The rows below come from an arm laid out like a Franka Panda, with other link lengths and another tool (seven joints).
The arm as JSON. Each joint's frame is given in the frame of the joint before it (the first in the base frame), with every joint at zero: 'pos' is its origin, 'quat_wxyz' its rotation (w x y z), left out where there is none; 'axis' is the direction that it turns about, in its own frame. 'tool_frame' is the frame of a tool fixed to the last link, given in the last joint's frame.
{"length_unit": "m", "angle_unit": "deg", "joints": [
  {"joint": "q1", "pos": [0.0, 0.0, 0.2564], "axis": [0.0, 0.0, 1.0]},
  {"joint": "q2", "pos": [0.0, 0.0, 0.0], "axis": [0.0, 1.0, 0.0]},
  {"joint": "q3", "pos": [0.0, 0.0, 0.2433], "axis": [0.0, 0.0, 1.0]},
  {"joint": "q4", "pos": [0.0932, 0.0, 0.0], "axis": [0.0, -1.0, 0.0]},
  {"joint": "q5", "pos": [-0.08, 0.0, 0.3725], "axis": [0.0, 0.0, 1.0]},
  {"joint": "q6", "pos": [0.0, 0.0, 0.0], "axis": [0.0, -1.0, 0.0]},
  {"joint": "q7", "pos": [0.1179, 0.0, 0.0], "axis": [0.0, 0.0, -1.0]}
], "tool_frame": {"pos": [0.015, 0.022, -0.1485], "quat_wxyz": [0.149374, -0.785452, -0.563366, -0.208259]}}
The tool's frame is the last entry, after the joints.
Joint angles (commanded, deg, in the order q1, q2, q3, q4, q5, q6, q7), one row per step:
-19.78 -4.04 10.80 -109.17 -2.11 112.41 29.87
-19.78 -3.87 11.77 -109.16 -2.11 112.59 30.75
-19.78 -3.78 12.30 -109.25 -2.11 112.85 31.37
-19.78 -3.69 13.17 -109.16 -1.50 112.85 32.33
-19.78 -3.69 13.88 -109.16 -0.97 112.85 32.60
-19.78 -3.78 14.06 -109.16 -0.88 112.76 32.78
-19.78 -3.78 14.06 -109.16 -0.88 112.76 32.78
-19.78 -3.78 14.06 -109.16 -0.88 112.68 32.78
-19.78 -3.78 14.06 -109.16 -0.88 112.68 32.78
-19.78 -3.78 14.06 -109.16 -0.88 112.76 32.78
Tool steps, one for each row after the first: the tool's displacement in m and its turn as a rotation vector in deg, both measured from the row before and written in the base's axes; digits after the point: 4 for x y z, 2 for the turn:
0.0022 0.0099 -0.0013 0.07 -0.06 0.10
0.0013 0.0054 -0.0011 0.05 -0.11 -0.07
0.0017 0.0098 -0.0001 0.66 -0.12 -0.25
0.0009 0.0083 0.0000 0.50 -0.06 0.30
-0.0001 0.0021 0.0007 0.08 -0.01 -0.03
0.0000 0.0000 0.0000 0.00 0.00 0.00
-0.0002 0.0000 -0.0002 0.01 0.08 0.00
0.0000 0.0000 0.0000 0.00 0.00 0.00
0.0002 0.0000 0.0002 -0.01 -0.08 0.00

